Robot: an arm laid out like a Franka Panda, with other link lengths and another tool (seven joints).
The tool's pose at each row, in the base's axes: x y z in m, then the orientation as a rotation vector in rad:
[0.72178, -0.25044, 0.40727, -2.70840, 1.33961, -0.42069]
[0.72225, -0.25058, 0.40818, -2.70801, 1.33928, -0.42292]
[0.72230, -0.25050, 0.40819, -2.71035, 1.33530, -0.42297]
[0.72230, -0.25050, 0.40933, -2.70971, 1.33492, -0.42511]
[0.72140, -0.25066, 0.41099, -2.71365, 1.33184, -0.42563]
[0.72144, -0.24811, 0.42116, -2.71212, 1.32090, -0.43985]
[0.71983, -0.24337, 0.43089, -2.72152, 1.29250, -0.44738]
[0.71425, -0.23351, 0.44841, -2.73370, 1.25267, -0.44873]
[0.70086, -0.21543, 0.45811, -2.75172, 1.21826, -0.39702]
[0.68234, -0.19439, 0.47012, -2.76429, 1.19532, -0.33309]
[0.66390, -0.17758, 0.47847, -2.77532, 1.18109, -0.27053]
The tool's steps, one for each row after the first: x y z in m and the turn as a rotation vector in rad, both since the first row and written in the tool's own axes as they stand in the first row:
[0.00057, -0.00046, -0.00073, 0.00084, 0.00124, -0.00012]
[0.00054, -0.00055, -0.00073, 0.00085, 0.00109, -0.00315]
[0.00077, -0.00078, -0.00182, 0.00190, 0.00219, -0.00319]
[0.00072, -0.00032, -0.00366, 0.00028, 0.00299, -0.00643]
[0.00080, -0.00396, -0.01350, 0.00894, 0.00933, -0.01223]
[-0.00188, -0.00758, -0.02347, 0.01573, 0.01087, -0.03132]
[-0.00932, -0.01287, -0.04223, 0.02415, 0.00703, -0.05740]
[-0.02936, -0.01562, -0.05606, 0.01607, -0.02790, -0.08058]
[-0.05422, -0.01671, -0.07367, 0.00394, -0.06945, -0.09515]
[-0.07645, -0.01455, -0.08759, -0.01173, -0.10830, -0.10466]

